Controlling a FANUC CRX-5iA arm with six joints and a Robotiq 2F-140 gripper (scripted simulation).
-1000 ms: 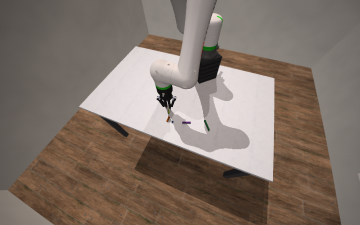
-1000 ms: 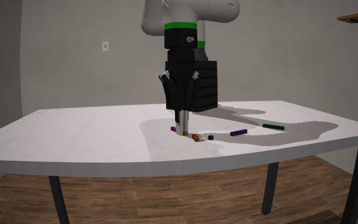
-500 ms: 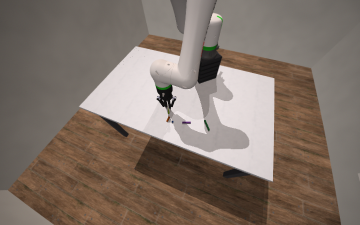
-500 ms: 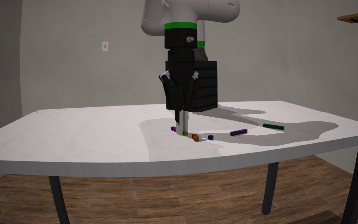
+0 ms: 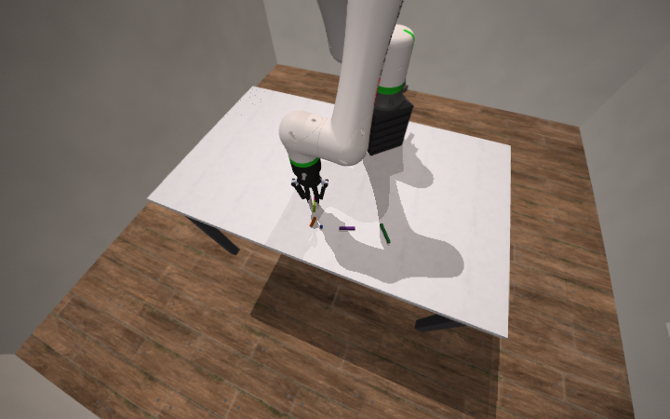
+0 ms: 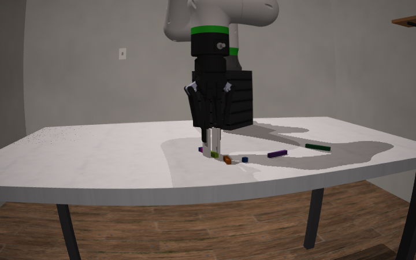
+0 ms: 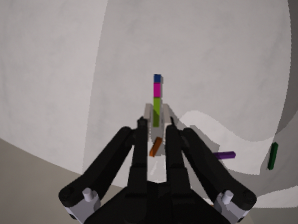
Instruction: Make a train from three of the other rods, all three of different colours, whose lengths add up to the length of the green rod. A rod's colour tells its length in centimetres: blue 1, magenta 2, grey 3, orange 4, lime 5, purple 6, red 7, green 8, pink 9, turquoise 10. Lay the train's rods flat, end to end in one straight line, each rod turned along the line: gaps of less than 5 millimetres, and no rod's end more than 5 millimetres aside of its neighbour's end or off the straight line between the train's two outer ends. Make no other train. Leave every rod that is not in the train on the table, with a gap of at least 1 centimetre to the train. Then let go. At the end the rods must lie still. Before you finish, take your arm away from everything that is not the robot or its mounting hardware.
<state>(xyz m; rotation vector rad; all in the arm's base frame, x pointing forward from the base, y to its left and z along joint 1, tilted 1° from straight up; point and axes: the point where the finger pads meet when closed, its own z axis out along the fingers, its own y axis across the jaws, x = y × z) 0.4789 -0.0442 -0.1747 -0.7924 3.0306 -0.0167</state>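
My gripper is now 3 cm above the lime rod. The rest, counted from my hand: magenta rod 3 cm behind, 2 cm to the right, 3 cm below; then orange rod 6 cm ahead, 4 cm to the left, 3 cm below; then purple rod 2 cm ahead, 16 cm to the left, 3 cm below.
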